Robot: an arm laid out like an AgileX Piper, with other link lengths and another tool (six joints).
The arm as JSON. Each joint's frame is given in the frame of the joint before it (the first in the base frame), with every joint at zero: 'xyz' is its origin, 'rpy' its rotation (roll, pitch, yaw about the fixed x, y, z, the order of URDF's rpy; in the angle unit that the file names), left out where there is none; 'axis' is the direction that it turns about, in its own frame. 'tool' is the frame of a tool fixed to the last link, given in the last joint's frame.
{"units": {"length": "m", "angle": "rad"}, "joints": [
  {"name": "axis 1", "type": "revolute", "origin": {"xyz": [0.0, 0.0, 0.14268]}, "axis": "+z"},
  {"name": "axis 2", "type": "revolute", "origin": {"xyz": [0.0, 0.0, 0.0], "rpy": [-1.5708, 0.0, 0.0]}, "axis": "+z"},
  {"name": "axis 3", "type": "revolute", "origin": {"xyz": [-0.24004, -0.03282, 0.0]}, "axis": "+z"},
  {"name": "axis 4", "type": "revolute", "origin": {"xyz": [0.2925, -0.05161, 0.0], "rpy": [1.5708, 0.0, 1.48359]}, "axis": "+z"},
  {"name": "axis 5", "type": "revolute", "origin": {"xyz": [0.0, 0.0, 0.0], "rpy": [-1.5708, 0.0, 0.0]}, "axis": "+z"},
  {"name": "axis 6", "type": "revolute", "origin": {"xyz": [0.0, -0.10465, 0.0], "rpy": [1.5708, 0.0, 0.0]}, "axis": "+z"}
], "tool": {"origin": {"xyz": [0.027, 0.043, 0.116], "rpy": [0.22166, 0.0, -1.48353]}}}
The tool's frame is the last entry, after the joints.
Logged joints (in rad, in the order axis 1, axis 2, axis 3, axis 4, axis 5, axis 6), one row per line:
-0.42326 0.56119 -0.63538 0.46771 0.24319 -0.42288
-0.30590 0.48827 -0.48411 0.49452 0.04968 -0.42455
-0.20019 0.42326 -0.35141 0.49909 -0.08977 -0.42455
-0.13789 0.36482 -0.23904 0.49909 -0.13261 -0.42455
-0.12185 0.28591 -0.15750 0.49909 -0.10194 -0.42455
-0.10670 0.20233 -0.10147 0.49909 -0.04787 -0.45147
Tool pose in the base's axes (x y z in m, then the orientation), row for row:
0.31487 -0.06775 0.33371 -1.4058 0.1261 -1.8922
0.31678 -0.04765 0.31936 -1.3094 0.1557 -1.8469
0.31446 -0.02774 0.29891 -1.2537 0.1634 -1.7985
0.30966 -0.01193 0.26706 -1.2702 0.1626 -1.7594
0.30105 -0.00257 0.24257 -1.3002 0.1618 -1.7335
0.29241 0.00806 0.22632 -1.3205 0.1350 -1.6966
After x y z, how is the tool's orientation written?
As angles about the fixed x, y, z axes (roll, pitch, yaw), in radians.
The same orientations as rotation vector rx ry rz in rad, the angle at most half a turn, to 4 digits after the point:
-0.8260 1.3463 -1.4498
-0.7615 1.2531 -1.4473
-0.7418 1.1859 -1.4315
-0.7733 1.1778 -1.3916
-0.8080 1.1866 -1.3561
-0.8624 1.1689 -1.3333

